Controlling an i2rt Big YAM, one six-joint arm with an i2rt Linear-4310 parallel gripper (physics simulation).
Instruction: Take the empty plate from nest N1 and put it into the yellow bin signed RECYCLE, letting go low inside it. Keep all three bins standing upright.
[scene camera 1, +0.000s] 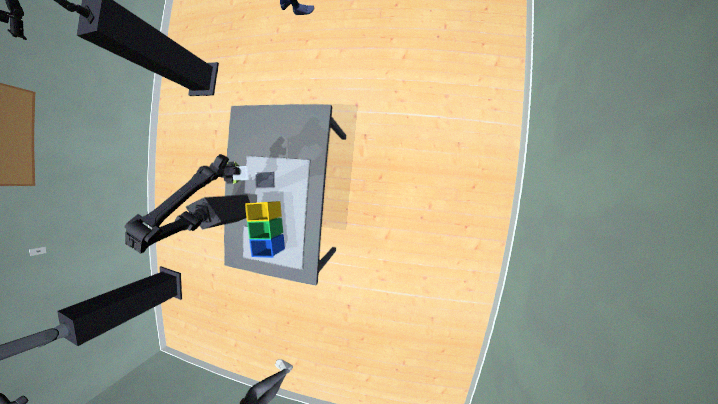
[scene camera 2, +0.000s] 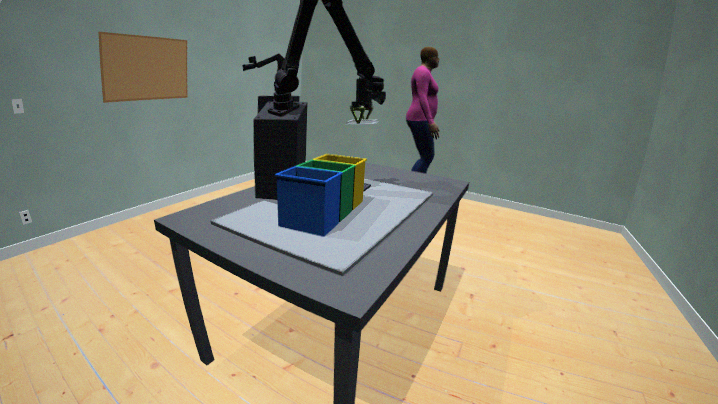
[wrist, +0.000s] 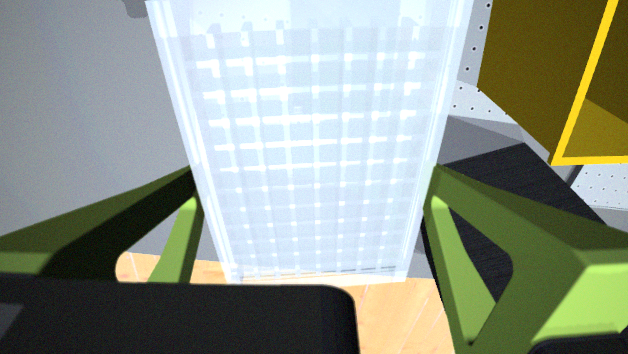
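Where they show: gripper, fingertip midpoint: (scene camera 2: 361, 122) (wrist: 313, 175); arm's base, origin of the base link: (scene camera 1: 203, 213) (scene camera 2: 283, 109).
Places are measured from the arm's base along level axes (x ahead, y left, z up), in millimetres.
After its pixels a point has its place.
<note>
My gripper (scene camera 1: 235, 172) {x 221, y 288, z -56 mm} (scene camera 2: 361, 119) {x 221, y 288, z -56 mm} (wrist: 313, 175) {x 221, y 288, z -56 mm} is shut on the clear, pale plate (scene camera 1: 241, 173) {x 243, y 289, z -45 mm} (scene camera 2: 370, 121) {x 277, y 268, z -43 mm} (wrist: 320, 125) {x 244, y 289, z -52 mm}, one green finger at each long side. The plate is roughly level, high above the table and higher than the bins. The dark nest (scene camera 1: 265, 179) {x 211, y 258, z -351 mm} (scene camera 2: 368, 186) {x 277, y 291, z -354 mm} lies on the mat with no plate in it. The open-topped yellow bin (scene camera 1: 274, 209) {x 362, y 53, z -272 mm} (scene camera 2: 359, 178) {x 363, y 47, z -250 mm} (wrist: 520, 60) {x 241, y 85, z -279 mm} stands upright, to the right of the plate in the wrist view. Its sign does not show.
The green bin (scene camera 1: 276, 227) {x 388, y -78, z -275 mm} (scene camera 2: 346, 193) {x 389, y -87, z -272 mm} and blue bin (scene camera 1: 278, 245) {x 415, y -212, z -275 mm} (scene camera 2: 307, 203) {x 368, y -278, z -262 mm} stand upright in a row beside the yellow one, on the pale mat (scene camera 1: 296, 241) {x 517, y -186, z -363 mm} (scene camera 2: 251, 228) {x 201, y -370, z -363 mm}. The dark arm pedestal (scene camera 1: 225, 211) {x 87, y 16, z -97 mm} (scene camera 2: 278, 155) {x 47, y -77, z -183 mm} stands close by the bins at the table (scene camera 1: 276, 118) {x 229, y 741, z -376 mm} (scene camera 2: 396, 271) {x 690, y -302, z -376 mm} edge.
</note>
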